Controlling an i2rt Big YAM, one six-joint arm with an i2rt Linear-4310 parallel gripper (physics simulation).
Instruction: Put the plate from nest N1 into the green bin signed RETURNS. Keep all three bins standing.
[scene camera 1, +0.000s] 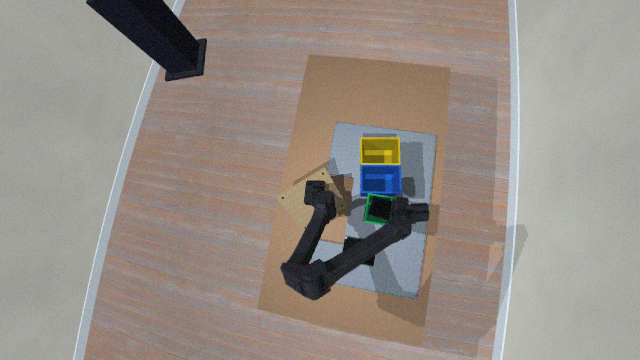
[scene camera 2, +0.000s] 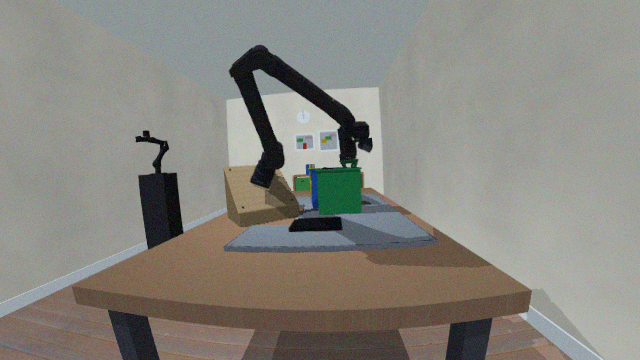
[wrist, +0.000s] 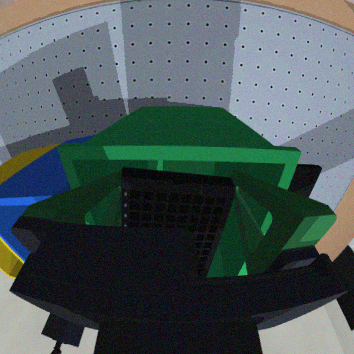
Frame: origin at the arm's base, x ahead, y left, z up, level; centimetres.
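Seen in the pictures: gripper, fingertip midpoint: (wrist: 177, 175); arm's base, origin of the base link: (scene camera 1: 314, 192) (scene camera 2: 262, 177).
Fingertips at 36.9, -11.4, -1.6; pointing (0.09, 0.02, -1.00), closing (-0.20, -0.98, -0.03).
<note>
Offsets run from my fingertips to a thing's top centre, as dx, dy, dz. Level surfaces: height alone.
The black gridded plate {-5.3, +1.7, +4.5} (scene camera 1: 379, 208) (wrist: 172, 212) is between the green fingers of my gripper (scene camera 2: 349, 163) (wrist: 177, 175), which is shut on it. The plate is tilted in the wrist view and is at the open mouth of the green bin {-4.9, +1.0, +3.9} (scene camera 1: 366, 209) (scene camera 2: 340, 192) (wrist: 182, 127); how deep it sits is hidden by the gripper and the rim. The green bin stands upright. The blue bin {-6.1, +15.3, +3.9} (scene camera 1: 374, 186) (scene camera 2: 314, 190) (wrist: 42, 167) and the yellow bin {-5.3, +28.3, +3.9} (scene camera 1: 372, 157) stand in a row beyond it. The signs and nest labels cannot be read.
A flat black block (scene camera 1: 369, 257) (scene camera 2: 316, 224) lies on the grey perforated board {dz -14.1} (scene camera 1: 400, 270) (scene camera 2: 260, 240) (wrist: 180, 30) near the green bin. A wooden wedge (scene camera 1: 295, 200) (scene camera 2: 242, 190) stands beside the board, under the arm's base. The wooden table {dz -15.4} (scene camera 1: 375, 90) (scene camera 2: 300, 285) bears it all.
</note>
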